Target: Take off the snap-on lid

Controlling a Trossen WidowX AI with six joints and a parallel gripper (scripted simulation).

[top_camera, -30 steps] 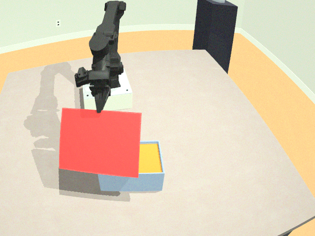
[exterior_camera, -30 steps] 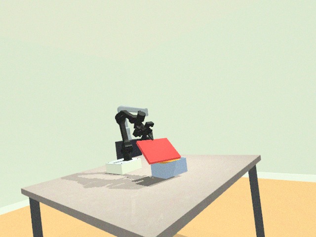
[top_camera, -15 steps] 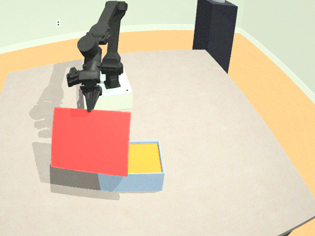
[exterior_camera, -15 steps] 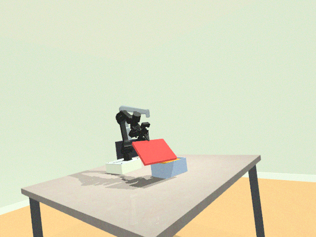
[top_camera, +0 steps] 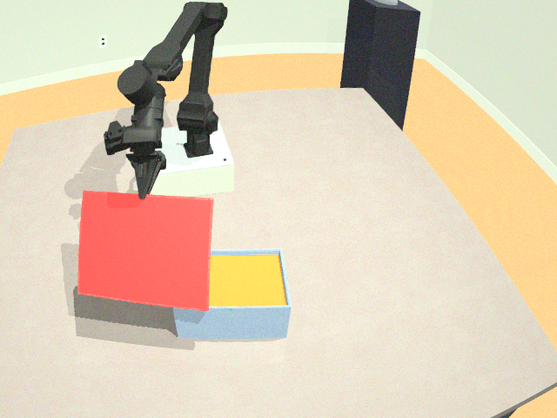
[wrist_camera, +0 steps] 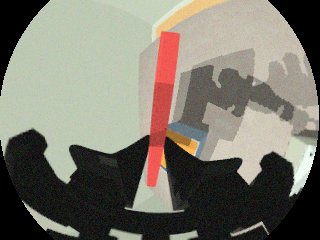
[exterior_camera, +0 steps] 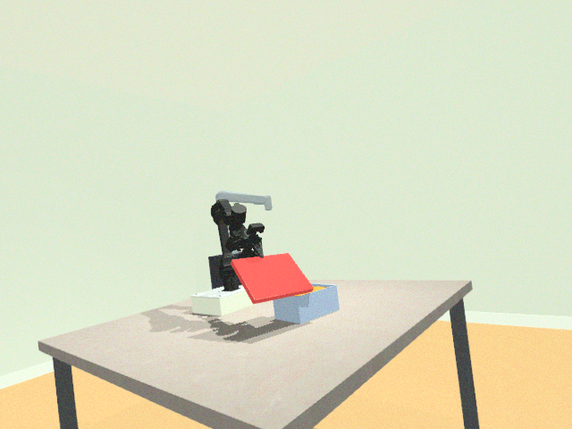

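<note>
Right now my gripper tip is 6 cm short of the red lid, 2 cm to the left of it and 5 cm above it. From my gripper tip the other things lie so: storage box (8 cm ahead, 13 cm to the left, 18 cm below).
</note>
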